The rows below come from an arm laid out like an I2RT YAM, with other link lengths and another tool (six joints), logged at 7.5 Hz.
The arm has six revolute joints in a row. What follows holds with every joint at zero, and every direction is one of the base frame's.
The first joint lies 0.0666 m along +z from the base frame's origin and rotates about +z.
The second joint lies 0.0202 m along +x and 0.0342 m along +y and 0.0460 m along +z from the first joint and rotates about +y.
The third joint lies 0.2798 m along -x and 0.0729 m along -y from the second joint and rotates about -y.
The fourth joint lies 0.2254 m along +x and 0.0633 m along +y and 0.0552 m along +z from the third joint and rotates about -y.
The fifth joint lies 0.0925 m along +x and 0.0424 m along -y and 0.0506 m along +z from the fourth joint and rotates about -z.
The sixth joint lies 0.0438 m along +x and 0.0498 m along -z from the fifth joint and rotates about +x.
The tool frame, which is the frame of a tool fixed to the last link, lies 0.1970 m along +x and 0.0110 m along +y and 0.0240 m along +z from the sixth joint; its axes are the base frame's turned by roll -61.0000, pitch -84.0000 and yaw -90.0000 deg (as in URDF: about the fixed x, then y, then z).
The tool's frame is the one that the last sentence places.
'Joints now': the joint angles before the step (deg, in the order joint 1, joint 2, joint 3, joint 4, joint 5, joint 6). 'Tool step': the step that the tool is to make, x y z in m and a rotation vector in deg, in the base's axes. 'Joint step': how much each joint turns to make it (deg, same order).
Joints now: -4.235, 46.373, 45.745, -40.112, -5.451, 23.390
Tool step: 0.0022, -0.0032, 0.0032, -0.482, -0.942, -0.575
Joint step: -0.025, -0.320, -0.366, 1.025, 0.685, 0.042
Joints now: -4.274, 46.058, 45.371, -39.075, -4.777, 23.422
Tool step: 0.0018, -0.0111, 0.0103, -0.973, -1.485, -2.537
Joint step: 0.015, -0.574, 0.679, 0.359, 2.525, 0.938
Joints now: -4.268, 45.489, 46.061, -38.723, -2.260, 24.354
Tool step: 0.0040, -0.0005, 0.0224, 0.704, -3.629, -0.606
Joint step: -0.021, -1.316, 0.999, 1.297, -0.106, 1.131
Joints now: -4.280, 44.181, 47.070, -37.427, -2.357, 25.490
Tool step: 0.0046, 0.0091, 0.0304, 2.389, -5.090, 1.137
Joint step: 0.015, -1.700, 0.962, 2.345, -2.415, 1.749
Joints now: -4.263, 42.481, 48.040, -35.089, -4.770, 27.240
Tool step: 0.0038, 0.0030, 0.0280, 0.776, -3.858, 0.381
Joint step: 0.079, -0.491, 1.876, 1.495, -0.758, 0.801
